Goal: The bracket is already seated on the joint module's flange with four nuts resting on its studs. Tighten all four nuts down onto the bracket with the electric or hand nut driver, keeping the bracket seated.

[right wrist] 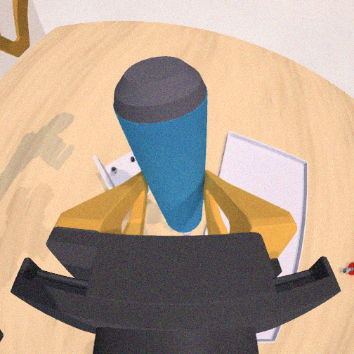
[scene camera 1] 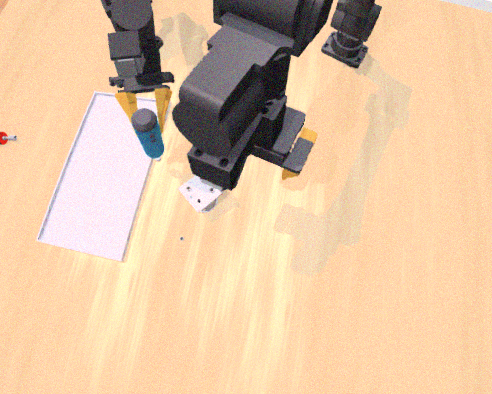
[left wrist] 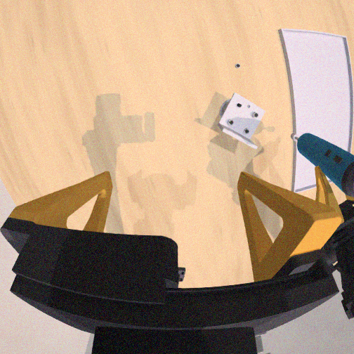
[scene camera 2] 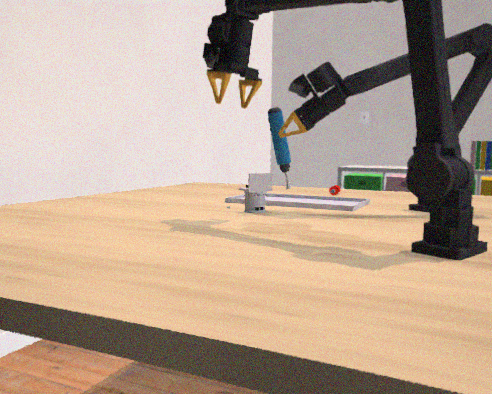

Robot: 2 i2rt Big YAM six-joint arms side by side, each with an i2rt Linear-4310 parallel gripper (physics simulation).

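Pixels of known places: left gripper, fingertip midpoint: (scene camera 1: 253,163) (scene camera 2: 231,106); right gripper, fingertip midpoint: (scene camera 2: 279,135); left arm's base at its link origin: (scene camera 1: 344,51) (scene camera 2: 449,251).
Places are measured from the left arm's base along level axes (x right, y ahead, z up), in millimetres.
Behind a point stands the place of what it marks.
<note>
The white bracket (scene camera 1: 201,193) {x 87, y 593, z 66 mm} (scene camera 2: 260,181) {x 80, y 554, z 88 mm} (left wrist: 243,118) sits on the grey round joint module (scene camera 2: 254,202) {x 71, y 568, z 30 mm}, with dark spots at its holes; whether every spot is a nut is too small to tell. Part of the bracket also shows in the right wrist view (right wrist: 121,167), behind the driver. My right gripper (right wrist: 174,177) (scene camera 2: 281,136) {x 182, y 581, z 215 mm} is shut on the blue electric nut driver (scene camera 1: 149,141) {x 161, y 598, z 235 mm} (scene camera 2: 279,137) {x 168, y 568, z 209 mm} (left wrist: 325,155) (right wrist: 172,155) and holds it above the table, bit down and slightly tilted, beside the bracket. My left gripper (left wrist: 174,178) (scene camera 2: 231,104) {x -19, y 564, z 285 mm} is open and empty, high above the table.
A white shallow tray (scene camera 1: 90,185) {x 353, y 704, z 4 mm} (scene camera 2: 325,202) {x 406, y 580, z 4 mm} (left wrist: 320,85) (right wrist: 265,165) lies beside the bracket. A small dark piece (scene camera 1: 181,238) {x 85, y 691, z 5 mm} (left wrist: 237,65) lies on the table. A red hand driver (scene camera 1: 3,138) {x 652, y 733, z 21 mm} (scene camera 2: 334,190) {x 634, y 712, z 21 mm} (right wrist: 351,269) lies beyond the tray.
</note>
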